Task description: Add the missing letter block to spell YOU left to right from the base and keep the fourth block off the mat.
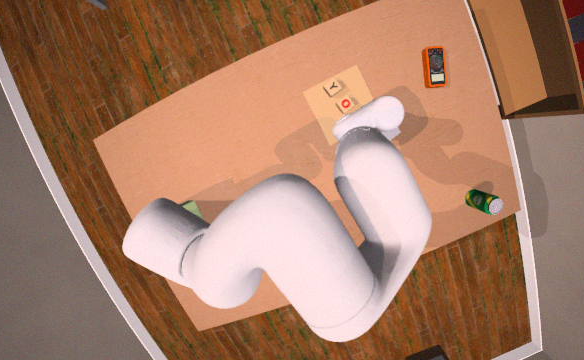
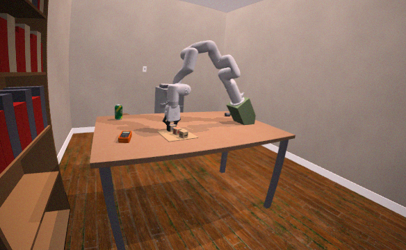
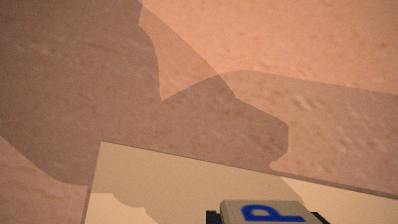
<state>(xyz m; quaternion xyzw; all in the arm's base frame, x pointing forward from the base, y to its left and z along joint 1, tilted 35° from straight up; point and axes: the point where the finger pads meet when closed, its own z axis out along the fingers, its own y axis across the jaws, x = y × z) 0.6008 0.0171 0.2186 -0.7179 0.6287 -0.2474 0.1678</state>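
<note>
Right now the tan mat is 70 mm to the left of my hand and 30 mm below it. Also, from my hand: orange multimeter: 330 mm ahead, 20 mm to the left, 10 mm below; then green soda can: 470 mm to the right, 250 mm ahead, 30 mm above.
</note>
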